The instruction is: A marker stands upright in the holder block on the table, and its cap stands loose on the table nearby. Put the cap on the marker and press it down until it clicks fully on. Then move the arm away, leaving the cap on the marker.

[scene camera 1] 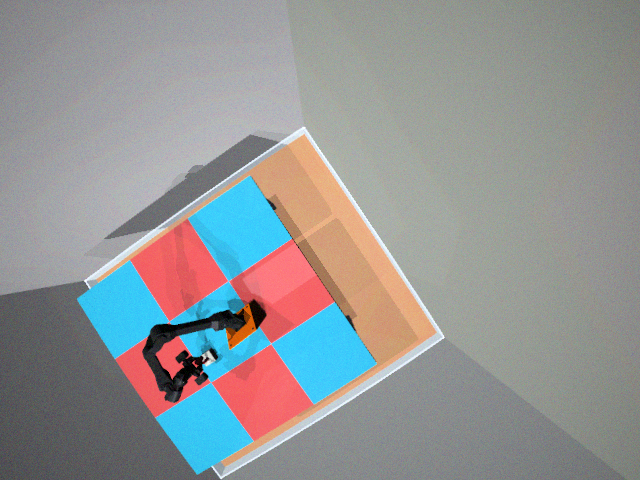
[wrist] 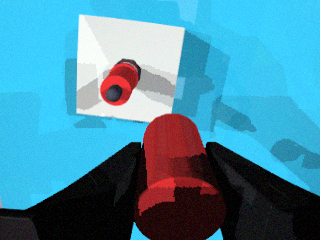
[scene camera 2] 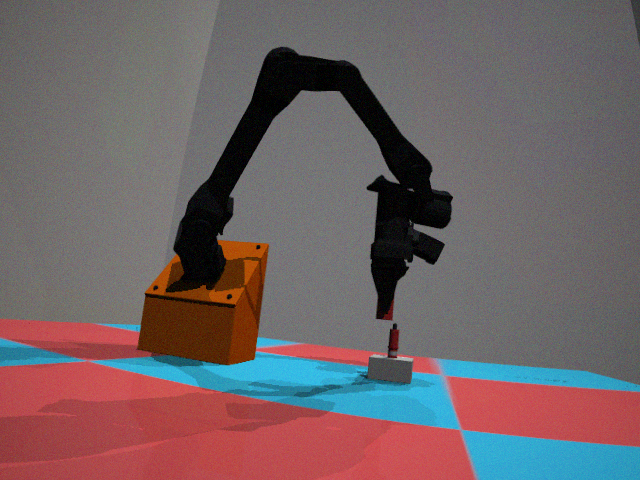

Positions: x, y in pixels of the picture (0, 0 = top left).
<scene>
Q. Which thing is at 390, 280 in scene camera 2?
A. My gripper.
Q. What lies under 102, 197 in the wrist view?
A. My gripper.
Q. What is my gripper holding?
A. A red cap.
</scene>
